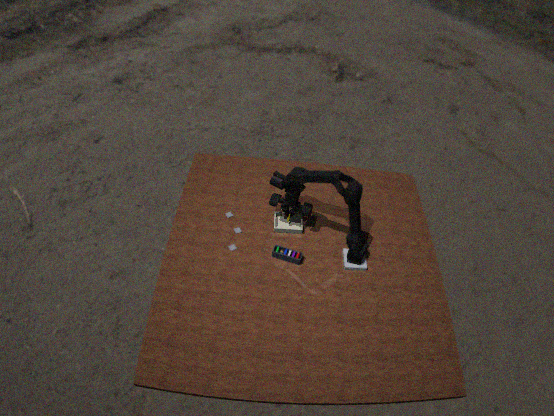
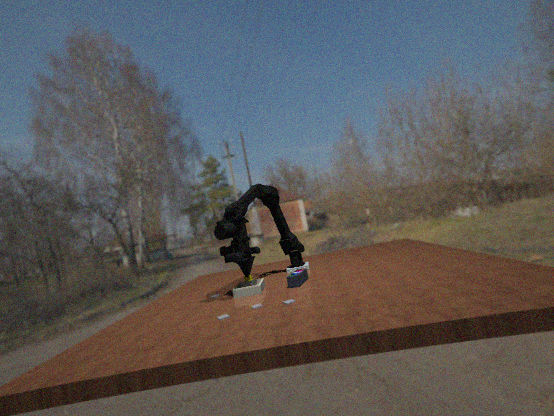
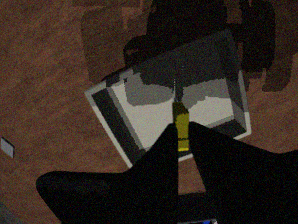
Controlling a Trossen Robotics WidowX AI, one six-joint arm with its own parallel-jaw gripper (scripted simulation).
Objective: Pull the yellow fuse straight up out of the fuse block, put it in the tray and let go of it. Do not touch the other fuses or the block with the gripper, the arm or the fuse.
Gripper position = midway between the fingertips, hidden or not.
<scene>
My gripper point(image 2: 247, 276) carries a yellow fuse.
My gripper also shows in image 3 point(image 3: 181, 128).
</scene>
